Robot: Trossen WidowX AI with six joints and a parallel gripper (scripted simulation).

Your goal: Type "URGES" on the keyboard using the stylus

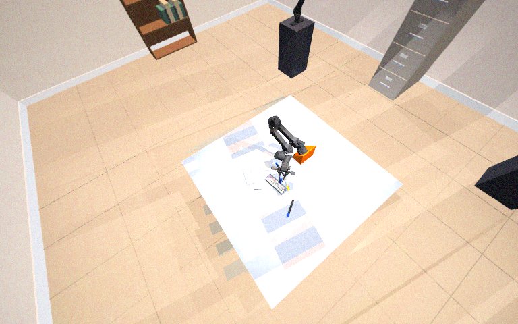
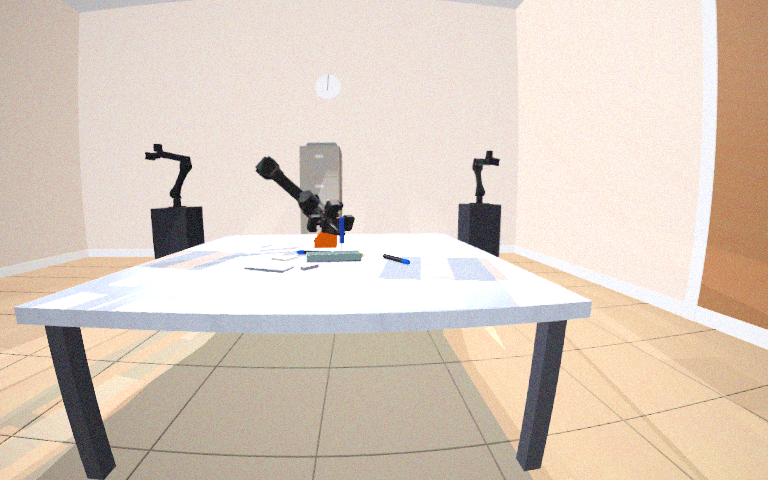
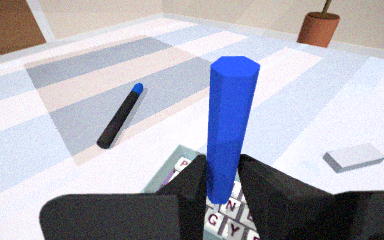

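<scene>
The yellow pen is 80 mm below my gripper tip, 50 mm behind it and 30 mm to the left of it. The rest, counted from my gripper tip: blue stylus (20 mm below); grey block (150 mm ahead, 100 mm to the right, 80 mm below).
</scene>
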